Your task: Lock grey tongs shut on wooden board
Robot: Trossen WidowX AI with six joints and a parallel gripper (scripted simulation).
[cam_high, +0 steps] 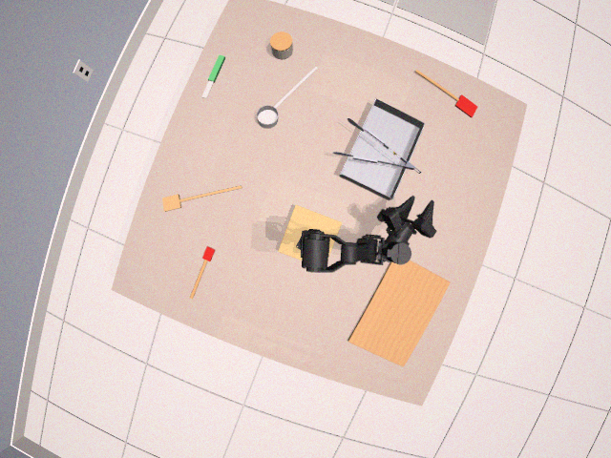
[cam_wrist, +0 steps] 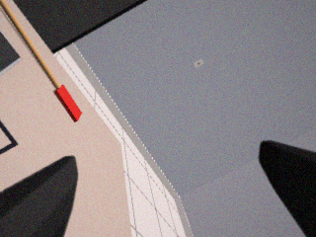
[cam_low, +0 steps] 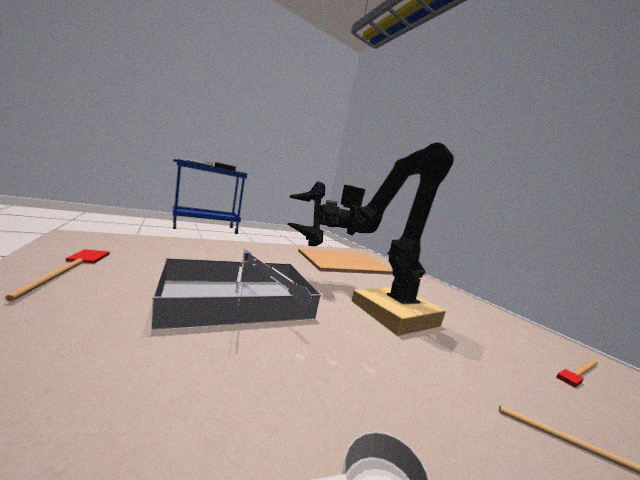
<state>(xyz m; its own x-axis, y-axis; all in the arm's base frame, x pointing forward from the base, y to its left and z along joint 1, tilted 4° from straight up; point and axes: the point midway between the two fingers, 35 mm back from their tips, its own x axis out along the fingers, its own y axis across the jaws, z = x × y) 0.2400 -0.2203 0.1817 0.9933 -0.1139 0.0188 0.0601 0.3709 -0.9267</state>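
The grey roasting tin lies 13 cm ahead of my gripper tip, 15 cm to the left of it and 17 cm below it. Also, from my gripper tip: wooden board 35 cm behind, 17 cm to the right, 20 cm below.
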